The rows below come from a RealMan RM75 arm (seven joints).
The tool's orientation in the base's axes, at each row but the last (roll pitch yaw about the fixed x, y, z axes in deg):
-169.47 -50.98 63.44
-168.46 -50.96 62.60
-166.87 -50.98 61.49
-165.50 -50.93 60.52
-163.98 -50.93 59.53
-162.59 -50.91 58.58
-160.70 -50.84 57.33
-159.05 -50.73 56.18
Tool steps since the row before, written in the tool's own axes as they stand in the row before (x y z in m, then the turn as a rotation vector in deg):
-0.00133 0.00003 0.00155 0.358 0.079 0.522
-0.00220 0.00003 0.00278 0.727 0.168 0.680
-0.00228 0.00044 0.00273 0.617 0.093 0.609
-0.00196 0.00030 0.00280 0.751 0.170 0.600
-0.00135 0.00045 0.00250 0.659 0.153 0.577
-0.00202 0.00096 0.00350 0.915 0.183 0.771
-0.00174 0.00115 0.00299 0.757 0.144 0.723
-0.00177 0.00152 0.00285 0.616 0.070 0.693
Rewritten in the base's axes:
-0.00007 0.00043 -0.00200 0.268 0.576 -0.054
-0.00013 0.00089 -0.00343 0.486 0.876 0.124
0.00017 0.00071 -0.00351 0.371 0.783 0.093
0.00010 0.00101 -0.00328 0.484 0.826 0.190
0.00034 0.00109 -0.00264 0.435 0.764 0.135
0.00069 0.00138 -0.00385 0.573 1.045 0.212
0.00083 0.00111 -0.00337 0.477 0.934 0.126
0.00109 0.00091 -0.00340 0.355 0.858 0.051

